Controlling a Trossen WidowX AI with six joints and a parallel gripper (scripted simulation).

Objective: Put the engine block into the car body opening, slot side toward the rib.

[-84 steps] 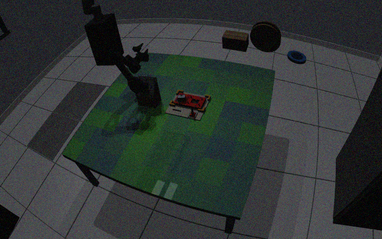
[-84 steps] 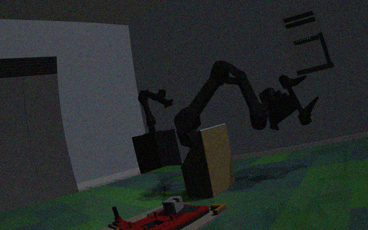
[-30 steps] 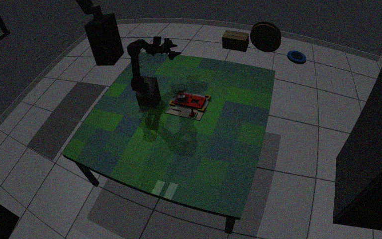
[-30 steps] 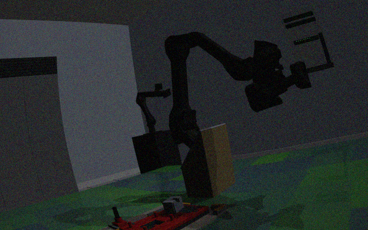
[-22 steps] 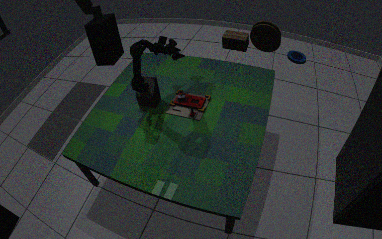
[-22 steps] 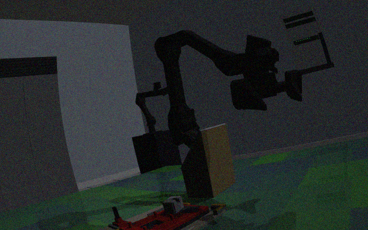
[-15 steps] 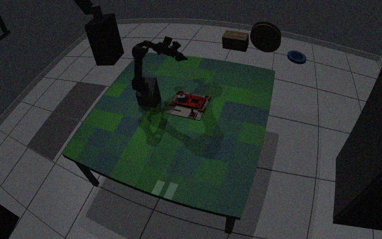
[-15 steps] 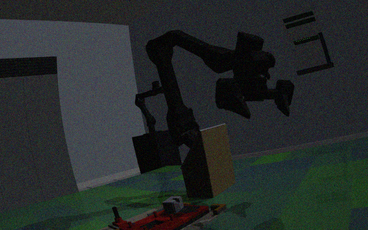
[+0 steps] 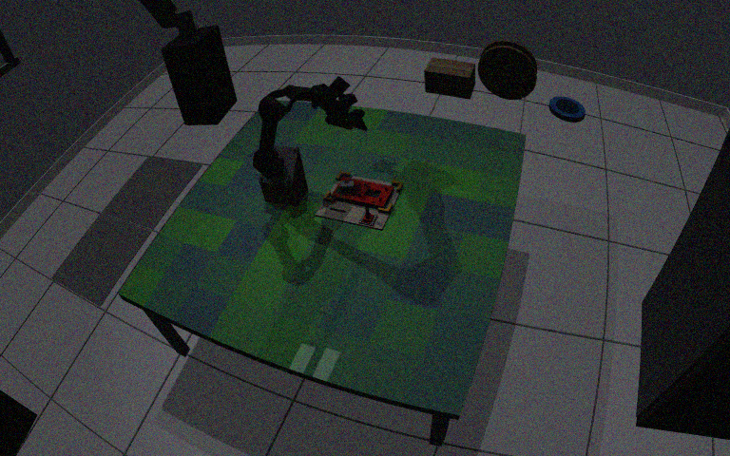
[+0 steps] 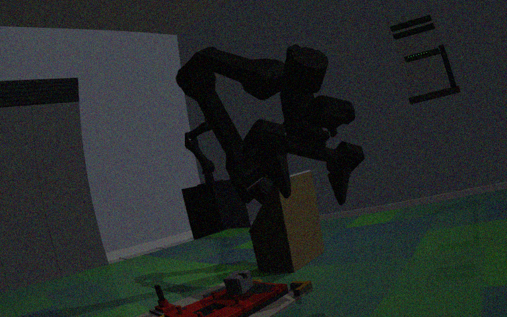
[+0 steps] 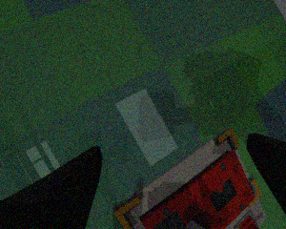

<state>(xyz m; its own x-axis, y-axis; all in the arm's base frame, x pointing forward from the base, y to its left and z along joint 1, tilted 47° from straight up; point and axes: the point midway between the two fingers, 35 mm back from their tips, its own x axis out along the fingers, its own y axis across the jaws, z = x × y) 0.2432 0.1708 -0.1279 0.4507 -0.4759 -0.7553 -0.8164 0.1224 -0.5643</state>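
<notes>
The engine block is 1 cm behind my gripper tip, 18 cm to the right of it and 13 cm below it. Also, from my gripper tip: pale plate (5 cm ahead, 18 cm to the right, 16 cm below).
</notes>
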